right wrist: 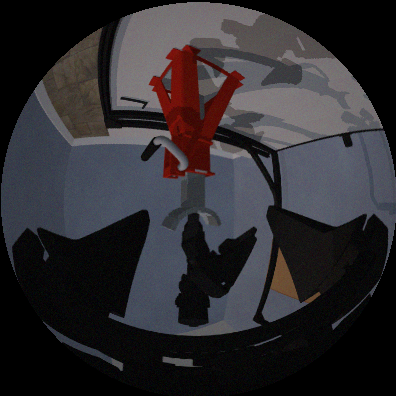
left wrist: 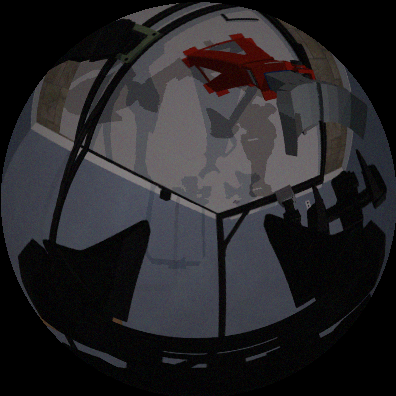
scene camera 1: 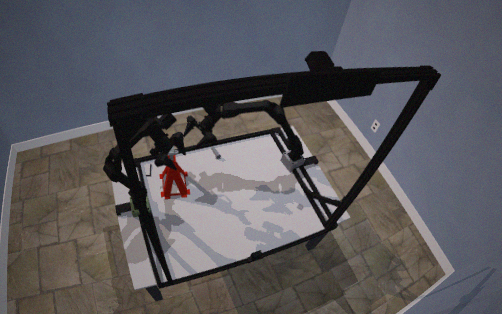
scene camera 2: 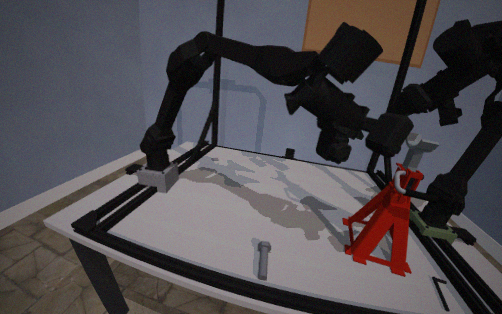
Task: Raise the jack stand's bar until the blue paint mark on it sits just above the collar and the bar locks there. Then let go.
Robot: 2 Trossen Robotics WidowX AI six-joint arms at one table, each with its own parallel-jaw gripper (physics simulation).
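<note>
The red jack stand stands upright on the table. Its grey bar sticks out of the collar and ends in a curved saddle. A thin blue line shows at the collar in the left wrist view; I cannot tell how it sits to the rim. A curved grey lever with a black grip is on the stand's head. My left gripper is open and empty, close to the saddle. My right gripper is open, facing the bar from a short distance.
A grey bolt lies near the table's edge. A black L-shaped key lies beside the stand. Black frame posts surround the table. Both arms reach in near the stand's head, their grippers near each other.
</note>
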